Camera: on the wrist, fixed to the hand. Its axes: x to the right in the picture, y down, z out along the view.
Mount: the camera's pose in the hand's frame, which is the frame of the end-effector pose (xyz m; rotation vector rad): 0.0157 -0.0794 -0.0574 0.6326 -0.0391 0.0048
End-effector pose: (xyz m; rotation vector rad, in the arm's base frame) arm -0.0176 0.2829 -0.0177 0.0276 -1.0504 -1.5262
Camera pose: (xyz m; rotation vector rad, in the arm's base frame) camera -0.0518 0.2264 -0.0917 0.4347 -1.5252 -1.1399
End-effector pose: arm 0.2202 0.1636 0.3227 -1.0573 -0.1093 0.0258
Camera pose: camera 0.2392 0.0759 0.3651 -0.4251 -0.1232 0.0799
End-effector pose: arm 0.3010 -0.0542 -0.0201 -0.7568 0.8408 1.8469
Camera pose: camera 0.3763 -0.0669 -0.0835 -0.3134 1.3083 1.4607
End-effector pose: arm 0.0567 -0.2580 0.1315 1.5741 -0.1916 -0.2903
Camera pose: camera 0.0843 -0.2059 0.0517 2.1935 -0.3404 -0.2703
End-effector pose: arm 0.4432 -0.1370 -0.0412 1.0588 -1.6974 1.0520
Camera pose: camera 0.5258 -0.1096 0.0064 1.4678 -1.4189 1.6369
